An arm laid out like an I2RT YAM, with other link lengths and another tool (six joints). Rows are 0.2 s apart.
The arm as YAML. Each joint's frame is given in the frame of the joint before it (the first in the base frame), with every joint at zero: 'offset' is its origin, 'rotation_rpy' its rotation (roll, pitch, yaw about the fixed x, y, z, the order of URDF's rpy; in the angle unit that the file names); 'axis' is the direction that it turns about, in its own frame. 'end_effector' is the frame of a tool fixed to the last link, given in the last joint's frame.
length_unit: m
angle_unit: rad
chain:
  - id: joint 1
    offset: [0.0, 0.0, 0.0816]
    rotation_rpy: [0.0, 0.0, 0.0]
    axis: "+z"
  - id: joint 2
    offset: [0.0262, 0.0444, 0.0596]
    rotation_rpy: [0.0, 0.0, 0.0]
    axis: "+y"
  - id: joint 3
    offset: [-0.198, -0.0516, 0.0]
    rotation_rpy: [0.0, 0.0, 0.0]
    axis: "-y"
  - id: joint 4
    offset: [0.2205, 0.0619, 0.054]
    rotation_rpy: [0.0, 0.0, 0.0]
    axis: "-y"
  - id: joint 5
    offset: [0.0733, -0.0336, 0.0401]
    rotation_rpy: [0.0, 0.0, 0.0]
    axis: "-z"
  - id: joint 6
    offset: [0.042, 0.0, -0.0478]
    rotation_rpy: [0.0, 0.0, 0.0]
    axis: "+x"
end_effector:
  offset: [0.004, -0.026, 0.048]
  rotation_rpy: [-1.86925, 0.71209, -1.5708]
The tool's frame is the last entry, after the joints.
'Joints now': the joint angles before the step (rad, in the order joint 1, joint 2, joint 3, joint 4, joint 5, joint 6). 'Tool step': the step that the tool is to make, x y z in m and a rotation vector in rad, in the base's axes. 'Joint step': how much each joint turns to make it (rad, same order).
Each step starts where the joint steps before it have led.
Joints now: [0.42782, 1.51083, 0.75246, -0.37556, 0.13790, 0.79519]
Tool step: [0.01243, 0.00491, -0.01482, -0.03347, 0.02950, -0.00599]
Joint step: [0.00001, 0.13200, 0.06141, 0.03014, 0.01908, -0.00190]
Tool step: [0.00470, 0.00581, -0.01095, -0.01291, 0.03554, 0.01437]
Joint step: [0.01104, 0.07593, 0.03664, 0.00191, -0.00421, -0.00193]
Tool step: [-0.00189, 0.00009, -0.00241, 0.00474, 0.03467, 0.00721]
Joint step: [0.00041, 0.00418, 0.00493, -0.03012, -0.02021, 0.00002]
